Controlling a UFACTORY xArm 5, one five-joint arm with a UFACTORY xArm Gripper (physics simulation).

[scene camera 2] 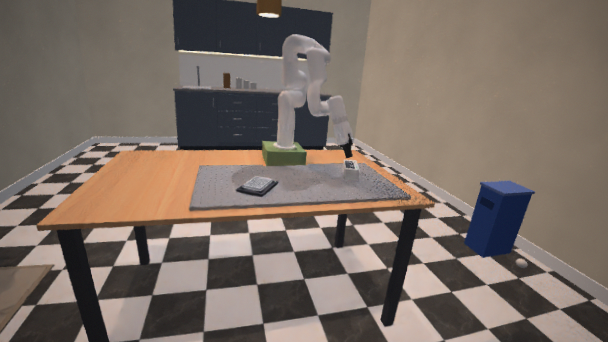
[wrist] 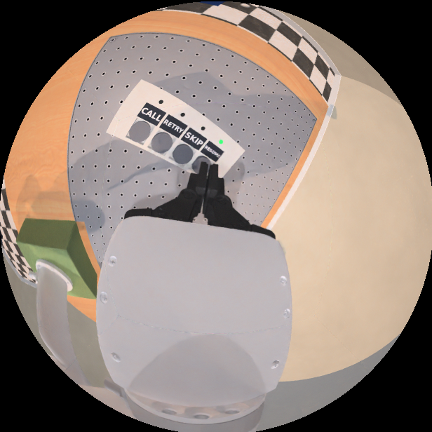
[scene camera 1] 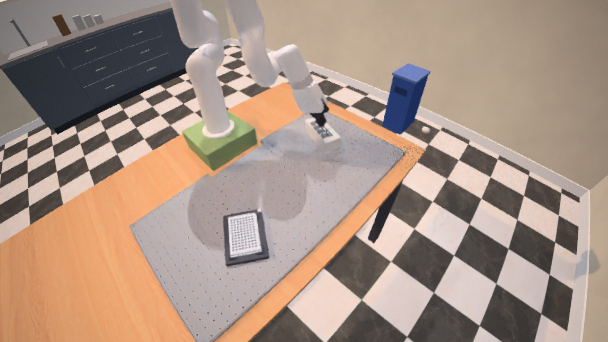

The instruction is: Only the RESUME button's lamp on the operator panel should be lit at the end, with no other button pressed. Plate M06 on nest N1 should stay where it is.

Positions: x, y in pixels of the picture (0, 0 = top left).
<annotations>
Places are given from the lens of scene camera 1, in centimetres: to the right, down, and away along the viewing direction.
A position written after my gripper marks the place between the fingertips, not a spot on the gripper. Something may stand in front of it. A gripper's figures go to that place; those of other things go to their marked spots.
my gripper [scene camera 1: 323, 124]: 7, -17, 90
white plate M06 [scene camera 1: 244, 239]: -17, 19, 67
white operator panel [scene camera 1: 332, 142]: 11, -11, 91
dark nest N1 [scene camera 1: 251, 257]: -14, 23, 64
The marked spots on the white operator panel and the white plate M06 are 47 cm apart.
</annotations>
